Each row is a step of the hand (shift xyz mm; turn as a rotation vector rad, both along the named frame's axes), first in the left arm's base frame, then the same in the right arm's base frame.
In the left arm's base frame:
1: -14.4 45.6 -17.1 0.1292 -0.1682 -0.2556
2: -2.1 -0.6 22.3 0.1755 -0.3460 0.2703
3: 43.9 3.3 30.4 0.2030 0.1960 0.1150
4: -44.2 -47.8 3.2 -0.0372 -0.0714 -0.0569
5: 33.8 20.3 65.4 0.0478 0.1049 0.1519
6: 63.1 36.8 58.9 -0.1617 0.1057 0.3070
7: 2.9 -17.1 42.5 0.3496 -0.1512 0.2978
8: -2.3 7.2 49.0 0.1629 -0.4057 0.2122
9: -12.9 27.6 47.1 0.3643 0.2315 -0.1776
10: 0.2 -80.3 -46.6 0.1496 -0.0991 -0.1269
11: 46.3 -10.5 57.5 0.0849 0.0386 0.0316
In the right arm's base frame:
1: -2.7 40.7 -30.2 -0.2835 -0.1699 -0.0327
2: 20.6 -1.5 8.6 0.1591 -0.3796 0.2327
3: 33.6 -36.8 -19.5 0.1896 -0.0592 -0.2310
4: -16.3 6.2 62.8 -0.0799 -0.0057 0.0574
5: 71.2 -23.1 -15.1 0.1812 0.0050 -0.0592
6: 73.0 -35.7 -46.9 0.3089 0.1519 0.1142
7: 34.8 -17.9 24.0 0.2633 -0.4055 -0.0071
8: 48.3 -0.2 11.2 0.0840 -0.3977 0.2663
9: 52.1 20.6 2.0 -0.0603 -0.1287 -0.4446
10: -69.8 -42.0 44.6 -0.1381 -0.1614 -0.0562
11: 55.0 -50.3 -2.4 0.0498 -0.0485 -0.0698

